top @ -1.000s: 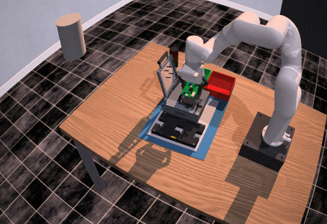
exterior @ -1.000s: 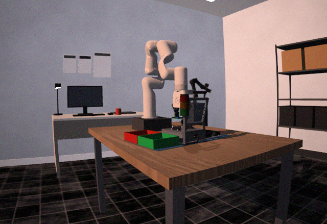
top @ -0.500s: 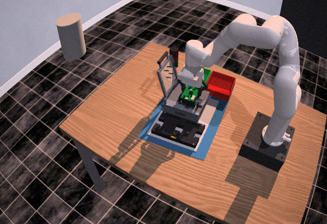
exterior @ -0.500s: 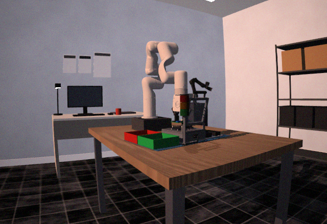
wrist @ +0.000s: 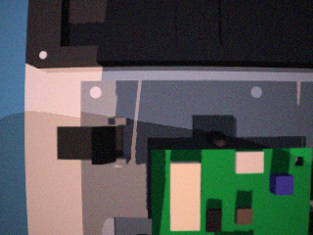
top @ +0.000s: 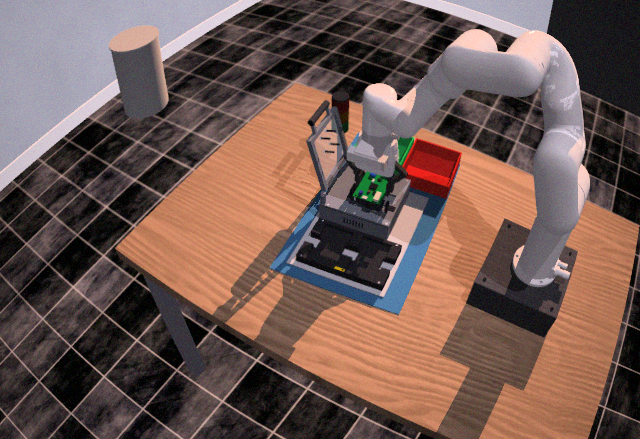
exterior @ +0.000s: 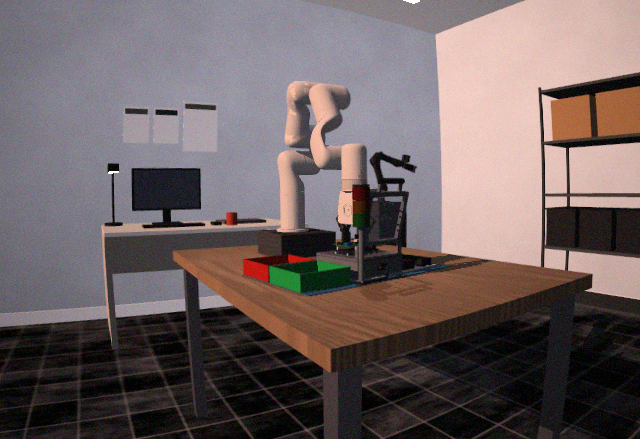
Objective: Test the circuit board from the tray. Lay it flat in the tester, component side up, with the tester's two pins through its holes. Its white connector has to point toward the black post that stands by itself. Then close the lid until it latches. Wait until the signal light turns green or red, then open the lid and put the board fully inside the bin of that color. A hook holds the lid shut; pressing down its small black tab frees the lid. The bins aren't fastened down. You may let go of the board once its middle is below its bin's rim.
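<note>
The green circuit board lies right at my hand. Also, from my hand: black block: 7 cm behind, 5 cm to the left; green bin: 6 cm ahead, 19 cm to the right, 8 cm below; clear lid: 13 cm ahead, 1 cm to the left, 9 cm above.
</note>
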